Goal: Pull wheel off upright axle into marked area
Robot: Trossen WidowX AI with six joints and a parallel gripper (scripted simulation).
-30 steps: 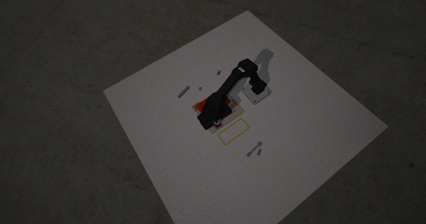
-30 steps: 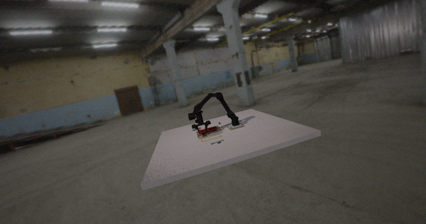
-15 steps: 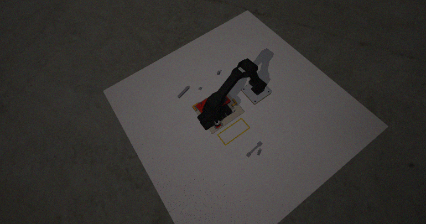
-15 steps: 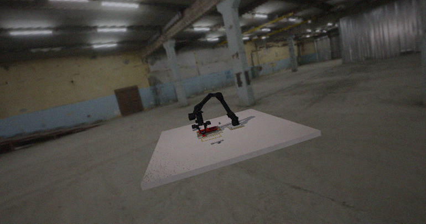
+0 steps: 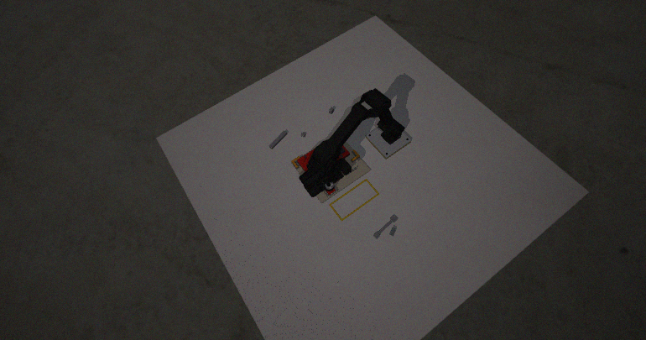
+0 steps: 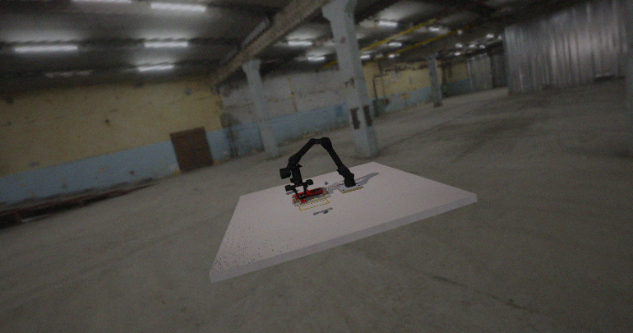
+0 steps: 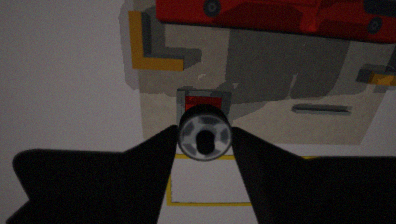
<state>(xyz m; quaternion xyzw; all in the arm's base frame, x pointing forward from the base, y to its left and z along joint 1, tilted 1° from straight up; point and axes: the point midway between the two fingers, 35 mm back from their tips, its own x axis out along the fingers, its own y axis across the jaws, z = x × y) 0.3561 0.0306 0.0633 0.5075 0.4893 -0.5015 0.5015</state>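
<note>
Now: gripper tip 6 cm past the beige base plate, 9 cm to the left of it and 3 cm above it. Round my gripper tip: wheel right at my gripper tip.
</note>
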